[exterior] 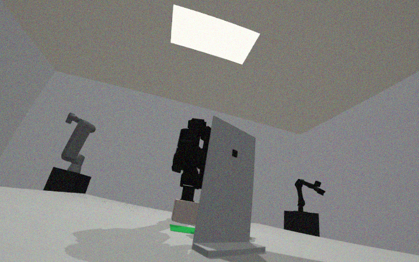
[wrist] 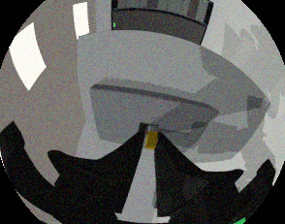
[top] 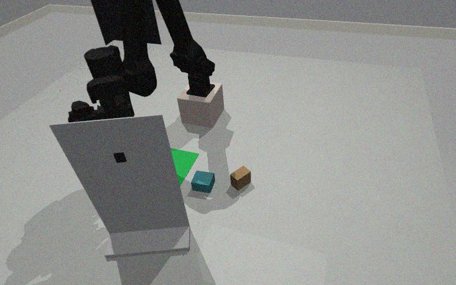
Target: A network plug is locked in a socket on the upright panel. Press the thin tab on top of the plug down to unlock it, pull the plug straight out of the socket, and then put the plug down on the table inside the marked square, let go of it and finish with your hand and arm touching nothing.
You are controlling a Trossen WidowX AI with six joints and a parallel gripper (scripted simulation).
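My gripper tip is now 220 mm above the green marked square, 170 mm past it and 60 mm to the left of it. Also, from my gripper tip: network plug right at my gripper tip; then teal block 210 mm below, 140 mm behind, 60 mm to the left; then grey upright panel 90 mm below, 20 mm ahead, 10 mm to the left.
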